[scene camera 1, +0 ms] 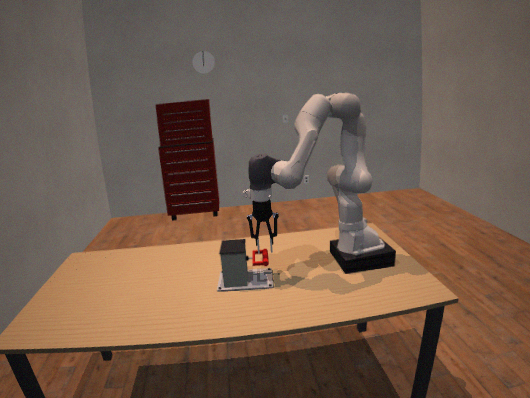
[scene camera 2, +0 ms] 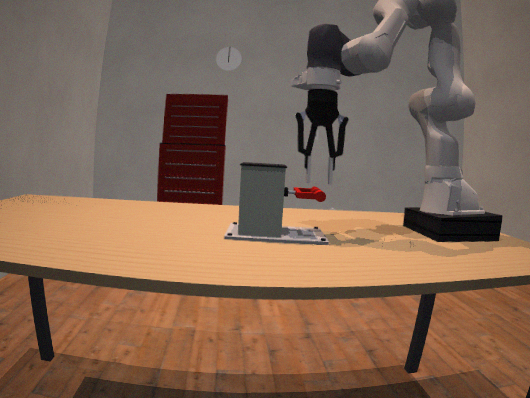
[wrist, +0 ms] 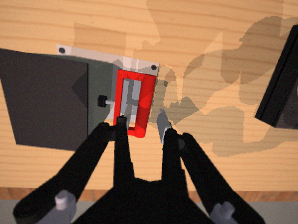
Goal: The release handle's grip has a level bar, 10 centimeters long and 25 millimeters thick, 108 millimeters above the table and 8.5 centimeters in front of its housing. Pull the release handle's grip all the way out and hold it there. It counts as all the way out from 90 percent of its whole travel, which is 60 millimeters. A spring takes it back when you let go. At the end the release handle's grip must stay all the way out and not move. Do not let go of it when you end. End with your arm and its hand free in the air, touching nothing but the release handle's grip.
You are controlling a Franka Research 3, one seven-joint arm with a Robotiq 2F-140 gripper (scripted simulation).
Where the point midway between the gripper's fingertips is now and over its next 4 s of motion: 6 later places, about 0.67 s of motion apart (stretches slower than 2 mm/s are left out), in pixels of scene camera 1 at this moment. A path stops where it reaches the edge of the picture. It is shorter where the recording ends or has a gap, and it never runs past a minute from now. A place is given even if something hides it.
My gripper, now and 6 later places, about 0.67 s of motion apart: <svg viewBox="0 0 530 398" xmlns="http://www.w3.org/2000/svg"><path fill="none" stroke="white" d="M265 251L265 252L265 254L266 260L265 263L266 263L272 262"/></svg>
